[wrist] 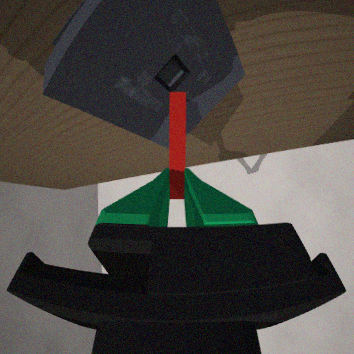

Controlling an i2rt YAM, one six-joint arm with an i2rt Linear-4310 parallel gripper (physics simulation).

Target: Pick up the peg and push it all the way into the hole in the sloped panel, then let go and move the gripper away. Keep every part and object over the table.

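Places are measured from the arm's base along level axes (x left, y ahead, z down), in millimetres.
Where they show: gripper, fingertip midpoint: (176,174).
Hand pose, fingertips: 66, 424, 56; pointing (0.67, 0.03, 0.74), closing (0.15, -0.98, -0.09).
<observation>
Things, the pixels of their centre, and the offset from my fingertips, as dx, dy, dz. "pt": a spot on its surface instead. Level surfaces: height alone.
- red square peg, body centre: (176,145) -8, -3, +21
- dark grey sloped panel, body centre: (151,65) -26, +10, +90
- panel's square hole, surface spot: (172,73) pt -24, -7, +77
- wooden table, surface height: dz +128
A red square peg (177,127) is held between the green fingertips of my gripper (176,174), which is shut on it. The peg points up in the view, toward the dark grey sloped panel (135,45). The panel's square hole (172,73) shows just above the peg's far end and looks turned like a diamond relative to the peg. The peg's far end appears outside the hole, near its lower corner. How far it stands off the panel's face cannot be told.
The panel stands on a wooden table (290,75), whose edge runs across the middle of the view. A pale floor (310,210) shows beyond that edge, with a thin grey outline shadow near it at the right.
</observation>
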